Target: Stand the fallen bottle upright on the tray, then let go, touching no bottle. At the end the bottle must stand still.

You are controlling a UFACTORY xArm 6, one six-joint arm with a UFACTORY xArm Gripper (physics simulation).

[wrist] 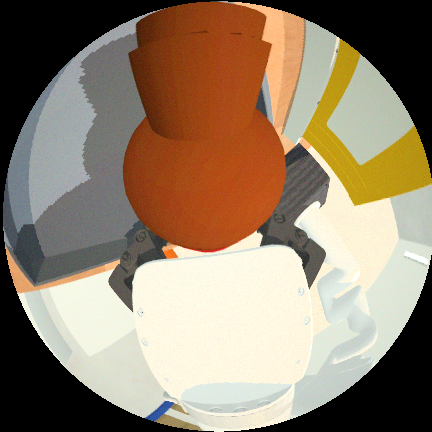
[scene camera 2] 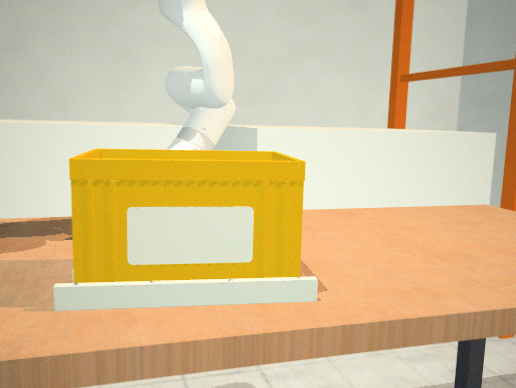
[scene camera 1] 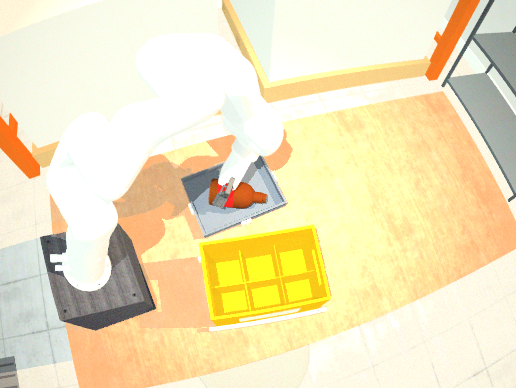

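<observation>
The brown bottle with a red label lies nearly flat over the grey tray. Its neck points right in scene camera 1, toward the tray's right side, and toward the top of the wrist view. My gripper is shut on the bottle around its red label, with one dark finger on each side. The bottle hides the fingertips in the wrist view. Whether the bottle's underside touches the tray I cannot tell. In scene camera 2 the bottle, tray and fingers do not show; the yellow crate stands in front.
A yellow crate with several compartments stands close beside the tray, behind a low white strip. The dark block under the arm's base stands left of both. A grey shelf rack is at the far right.
</observation>
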